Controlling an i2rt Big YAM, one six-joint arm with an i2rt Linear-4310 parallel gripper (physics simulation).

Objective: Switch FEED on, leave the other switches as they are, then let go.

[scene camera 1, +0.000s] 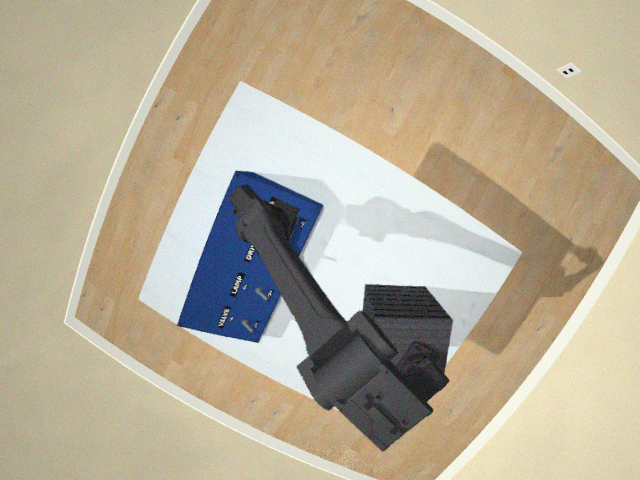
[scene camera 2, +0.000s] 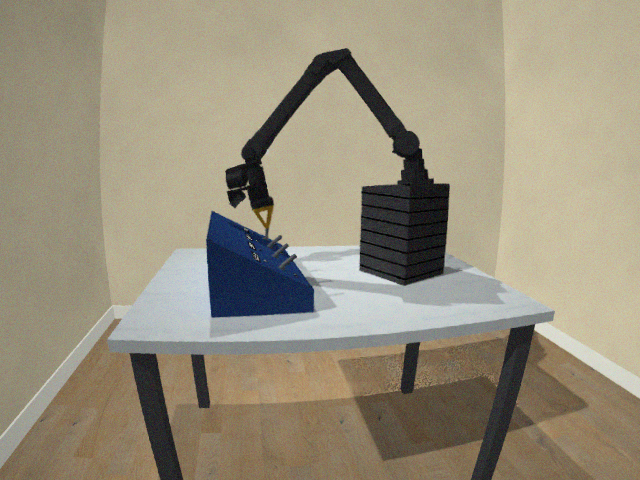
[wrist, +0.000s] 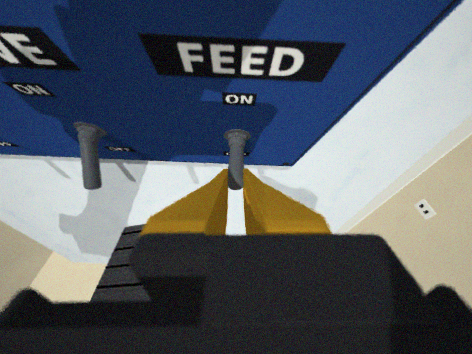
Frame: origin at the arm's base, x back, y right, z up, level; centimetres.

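Seen in the pictures: gripper, fingertip midpoint: (scene camera 1: 291,222) (scene camera 2: 267,227) (wrist: 235,176); arm's base, origin of the base link: (scene camera 1: 414,365) (scene camera 2: 415,184).
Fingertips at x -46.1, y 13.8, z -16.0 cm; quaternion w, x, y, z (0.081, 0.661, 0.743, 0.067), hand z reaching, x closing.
Offsets run from my fingertips to a thing's top centre. "spot": to the spot under its first point. Level surfaces: height alone.
The blue sloped switch box (scene camera 1: 211,258) (scene camera 2: 242,279) (wrist: 370,25) stands on the table. My gripper (scene camera 2: 266,227) (wrist: 235,176) is shut on the FEED lever @[dx -0.1, dy +0.0, dz +0.9 cm] (scene camera 2: 266,233) (wrist: 236,150), with the yellow fingertips on either side of its free end. The lever stands below the ON label @[spot: dx -4.7, dy -0.3, dz -1.8 cm] (wrist: 239,99) in the wrist view and partly covers its lower label. In scene camera 2 it looks more upright than the other levers. The DRIVE lever @[dx +2.1, dy -11.8, dz -0.3 cm] (wrist: 91,160) is beside it, apart from the fingers. In scene camera 1 the arm hides the FEED lever and the fingertips.
The LAMP lever @[dx +3.1, dy -23.8, dz -0.3 cm] (scene camera 1: 262,294) and VALVE lever @[dx +4.0, dy -35.8, dz -0.3 cm] (scene camera 1: 248,326) stick out farther along the box, and three grey levers, the nearest one @[spot: dx +3.7, dy -36.2, dz -1.8 cm] (scene camera 2: 287,260), lean the same way in scene camera 2. The black ribbed arm base (scene camera 1: 408,315) (scene camera 2: 403,232) stands on the white table @[dz -13.4 cm] (scene camera 1: 232,124) (scene camera 2: 170,315).
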